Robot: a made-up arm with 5 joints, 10 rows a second.
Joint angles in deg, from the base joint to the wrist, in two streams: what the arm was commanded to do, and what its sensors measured. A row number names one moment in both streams.
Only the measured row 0 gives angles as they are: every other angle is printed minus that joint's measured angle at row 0.
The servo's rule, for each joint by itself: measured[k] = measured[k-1] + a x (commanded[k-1-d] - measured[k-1]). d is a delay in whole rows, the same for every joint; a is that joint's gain. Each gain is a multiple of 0.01, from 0.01 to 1. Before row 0 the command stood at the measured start. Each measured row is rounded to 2 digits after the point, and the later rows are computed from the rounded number. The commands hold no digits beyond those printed.
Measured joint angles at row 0:
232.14, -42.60, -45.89, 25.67, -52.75
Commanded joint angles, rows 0 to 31:
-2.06, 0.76, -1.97, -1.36, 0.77
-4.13, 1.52, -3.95, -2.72, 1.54
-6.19, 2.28, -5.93, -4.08, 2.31
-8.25, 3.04, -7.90, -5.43, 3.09
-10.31, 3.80, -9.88, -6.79, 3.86
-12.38, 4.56, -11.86, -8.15, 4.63
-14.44, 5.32, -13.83, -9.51, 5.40
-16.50, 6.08, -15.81, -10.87, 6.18
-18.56, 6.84, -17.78, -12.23, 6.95
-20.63, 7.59, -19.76, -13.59, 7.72
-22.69, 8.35, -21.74, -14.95, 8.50
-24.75, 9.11, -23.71, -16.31, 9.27
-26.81, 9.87, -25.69, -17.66, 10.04
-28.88, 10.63, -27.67, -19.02, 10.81
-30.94, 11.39, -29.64, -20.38, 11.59
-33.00, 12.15, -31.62, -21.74, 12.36
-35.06, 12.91, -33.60, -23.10, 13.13
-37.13, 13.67, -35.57, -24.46, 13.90
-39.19, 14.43, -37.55, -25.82, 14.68
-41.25, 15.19, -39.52, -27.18, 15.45
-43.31, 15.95, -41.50, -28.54, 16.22
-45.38, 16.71, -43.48, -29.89, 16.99
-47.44, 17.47, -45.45, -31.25, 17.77
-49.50, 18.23, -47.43, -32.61, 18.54
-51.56, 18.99, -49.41, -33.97, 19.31
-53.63, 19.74, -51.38, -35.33, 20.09
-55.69, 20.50, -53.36, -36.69, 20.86
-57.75, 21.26, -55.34, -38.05, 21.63
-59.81, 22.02, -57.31, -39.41, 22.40
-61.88, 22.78, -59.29, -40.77, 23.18
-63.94, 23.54, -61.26, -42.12, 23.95
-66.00, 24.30, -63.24, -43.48, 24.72
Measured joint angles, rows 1 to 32:
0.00, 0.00, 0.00, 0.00, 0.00
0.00, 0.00, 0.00, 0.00, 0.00
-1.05, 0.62, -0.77, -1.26, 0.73
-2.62, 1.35, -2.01, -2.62, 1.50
-4.44, 2.10, -3.54, -3.98, 2.27
-6.38, 2.86, -5.24, -5.33, 3.05
-8.38, 3.62, -7.05, -6.69, 3.82
-10.42, 4.38, -8.93, -8.05, 4.59
-12.47, 5.14, -10.84, -9.41, 5.36
-14.53, 5.90, -12.78, -10.77, 6.14
-16.59, 6.66, -14.73, -12.13, 6.91
-18.65, 7.41, -16.69, -13.49, 7.68
-20.71, 8.17, -18.66, -14.85, 8.46
-22.77, 8.93, -20.63, -16.21, 9.23
-24.83, 9.69, -22.60, -17.56, 10.00
-26.90, 10.45, -24.58, -18.92, 10.77
-28.96, 11.21, -26.55, -20.28, 11.55
-31.02, 11.97, -28.53, -21.64, 12.32
-33.08, 12.73, -30.51, -23.00, 13.09
-35.15, 13.49, -32.48, -24.36, 13.86
-37.21, 14.25, -34.46, -25.72, 14.64
-39.27, 15.01, -36.43, -27.08, 15.41
-41.33, 15.77, -38.41, -28.44, 16.18
-43.40, 16.53, -40.39, -29.79, 16.95
-45.46, 17.29, -42.36, -31.15, 17.73
-47.52, 18.05, -44.34, -32.51, 18.50
-49.58, 18.81, -46.32, -33.87, 19.27
-51.65, 19.56, -48.29, -35.23, 20.05
-53.71, 20.32, -50.27, -36.59, 20.82
-55.77, 21.08, -52.25, -37.95, 21.59
-57.83, 21.84, -54.22, -39.31, 22.36
-59.90, 22.60, -56.20, -40.67, 23.14
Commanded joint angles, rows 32 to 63:
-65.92, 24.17, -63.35, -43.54, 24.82
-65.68, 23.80, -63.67, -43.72, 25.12
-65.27, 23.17, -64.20, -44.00, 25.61
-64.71, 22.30, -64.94, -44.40, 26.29
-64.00, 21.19, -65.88, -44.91, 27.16
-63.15, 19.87, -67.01, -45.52, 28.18
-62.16, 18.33, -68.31, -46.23, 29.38
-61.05, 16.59, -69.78, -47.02, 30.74
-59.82, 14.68, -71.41, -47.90, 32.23
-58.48, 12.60, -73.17, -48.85, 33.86
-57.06, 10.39, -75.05, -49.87, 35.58
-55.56, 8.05, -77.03, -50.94, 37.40
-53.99, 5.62, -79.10, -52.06, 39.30
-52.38, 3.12, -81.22, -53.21, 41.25
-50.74, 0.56, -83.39, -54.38, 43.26
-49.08, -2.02, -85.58, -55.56, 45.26
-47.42, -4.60, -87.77, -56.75, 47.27
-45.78, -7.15, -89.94, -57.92, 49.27
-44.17, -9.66, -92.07, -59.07, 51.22
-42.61, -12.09, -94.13, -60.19, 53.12
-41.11, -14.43, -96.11, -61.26, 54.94
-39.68, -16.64, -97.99, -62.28, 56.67
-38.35, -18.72, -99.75, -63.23, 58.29
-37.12, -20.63, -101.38, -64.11, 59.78
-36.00, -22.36, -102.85, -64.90, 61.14
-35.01, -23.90, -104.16, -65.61, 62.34
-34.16, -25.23, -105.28, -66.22, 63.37
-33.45, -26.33, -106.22, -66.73, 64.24
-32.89, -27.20, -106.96, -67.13, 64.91
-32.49, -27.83, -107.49, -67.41, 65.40
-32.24, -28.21, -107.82, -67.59, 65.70
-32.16, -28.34, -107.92, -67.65, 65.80
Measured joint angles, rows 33 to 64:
-61.96, 23.36, -58.17, -42.02, 23.91
-64.02, 24.12, -60.15, -43.38, 24.68
-64.99, 24.16, -61.40, -43.53, 24.81
-65.34, 23.87, -62.29, -43.71, 25.10
-65.30, 23.30, -63.03, -43.98, 25.58
-65.00, 22.49, -63.77, -44.37, 26.25
-64.49, 21.44, -64.59, -44.87, 27.11
-63.81, 20.17, -65.53, -45.47, 28.13
-62.97, 18.68, -66.61, -46.18, 29.32
-61.99, 16.99, -67.85, -46.96, 30.67
-60.88, 15.12, -69.24, -47.83, 32.15
-59.66, 13.08, -70.77, -48.78, 33.77
-58.33, 10.90, -72.44, -49.79, 35.49
-56.92, 8.59, -74.23, -50.86, 37.30
-55.43, 6.18, -76.13, -51.98, 39.20
-53.87, 3.70, -78.12, -53.12, 41.15
-52.27, 1.16, -80.18, -54.29, 43.15
-50.64, -1.42, -82.29, -55.47, 45.15
-49.00, -4.00, -84.43, -56.66, 47.16
-47.36, -6.55, -86.58, -57.83, 49.16
-45.73, -9.07, -88.72, -58.98, 51.12
-44.14, -11.52, -90.83, -60.11, 53.02
-42.59, -13.88, -92.89, -61.18, 54.84
-41.11, -16.12, -94.88, -62.20, 56.58
-39.70, -18.23, -96.78, -63.16, 58.20
-38.38, -20.17, -98.57, -64.04, 59.70
-37.17, -21.94, -100.24, -64.84, 61.07
-36.07, -23.53, -101.77, -65.56, 62.28
-35.10, -24.91, -103.14, -66.17, 63.32
-34.26, -26.06, -104.34, -66.69, 64.19
-33.56, -26.98, -105.36, -67.10, 64.87
-33.01, -27.67, -106.19, -67.39, 65.37

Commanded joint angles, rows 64 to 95:
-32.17, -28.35, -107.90, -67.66, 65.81
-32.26, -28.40, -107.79, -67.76, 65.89
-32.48, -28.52, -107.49, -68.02, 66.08
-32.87, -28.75, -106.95, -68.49, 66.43
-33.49, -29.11, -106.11, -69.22, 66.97
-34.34, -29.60, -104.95, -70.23, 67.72
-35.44, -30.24, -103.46, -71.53, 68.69
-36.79, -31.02, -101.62, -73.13, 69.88
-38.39, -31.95, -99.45, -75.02, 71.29
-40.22, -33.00, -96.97, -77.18, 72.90
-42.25, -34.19, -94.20, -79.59, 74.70
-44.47, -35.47, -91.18, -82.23, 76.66
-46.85, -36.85, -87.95, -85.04, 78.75
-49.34, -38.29, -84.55, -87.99, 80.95
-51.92, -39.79, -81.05, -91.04, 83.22
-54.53, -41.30, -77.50, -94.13, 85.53
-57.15, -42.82, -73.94, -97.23, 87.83
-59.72, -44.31, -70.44, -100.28, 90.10
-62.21, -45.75, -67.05, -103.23, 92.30
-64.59, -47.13, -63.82, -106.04, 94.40
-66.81, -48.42, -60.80, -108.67, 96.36
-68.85, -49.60, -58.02, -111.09, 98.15
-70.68, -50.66, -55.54, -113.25, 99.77
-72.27, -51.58, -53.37, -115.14, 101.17
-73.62, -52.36, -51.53, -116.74, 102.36
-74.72, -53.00, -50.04, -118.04, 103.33
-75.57, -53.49, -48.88, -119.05, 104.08
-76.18, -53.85, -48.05, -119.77, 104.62
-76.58, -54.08, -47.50, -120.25, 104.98
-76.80, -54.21, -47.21, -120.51, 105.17
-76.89, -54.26, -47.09, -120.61, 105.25
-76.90, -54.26, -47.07, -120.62, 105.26
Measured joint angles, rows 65 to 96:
-32.62, -28.11, -106.83, -67.58, 65.68
-32.39, -28.30, -107.26, -67.65, 65.79
-32.28, -28.34, -107.51, -67.66, 65.81
-32.27, -28.39, -107.62, -67.75, 65.89
-32.38, -28.50, -107.57, -68.00, 66.07
-32.63, -28.70, -107.33, -68.46, 66.41
-33.07, -29.03, -106.85, -69.17, 66.94
-33.72, -29.49, -106.11, -70.16, 67.68
-34.60, -30.10, -105.08, -71.43, 68.64
-35.72, -30.85, -103.73, -73.01, 69.82
-37.08, -31.74, -102.06, -74.88, 71.22
-38.68, -32.76, -100.07, -77.02, 72.82
-40.50, -33.92, -97.78, -79.41, 74.61
-42.52, -35.18, -95.21, -82.03, 76.56
-44.73, -36.53, -92.38, -84.83, 78.64
-47.08, -37.96, -89.33, -87.77, 80.83
-49.55, -39.44, -86.10, -90.81, 83.10
-52.09, -40.95, -82.75, -93.90, 85.41
-54.67, -42.46, -79.31, -97.00, 87.71
-57.25, -43.96, -75.85, -100.05, 89.98
-59.78, -45.41, -72.42, -103.01, 92.18
-62.23, -46.80, -69.07, -105.83, 94.29
-64.57, -48.11, -65.84, -108.47, 96.26
-66.75, -49.32, -62.79, -110.91, 98.06
-68.75, -50.41, -59.96, -113.09, 99.68
-70.55, -51.36, -57.39, -115.00, 101.10
-72.12, -52.17, -55.10, -116.62, 102.30
-73.45, -52.84, -53.13, -117.94, 103.28
-74.53, -53.37, -51.47, -118.97, 104.04
-75.37, -53.76, -50.14, -119.71, 104.59
-75.99, -54.02, -49.11, -120.21, 104.96
-76.40, -54.17, -48.37, -120.49, 105.16

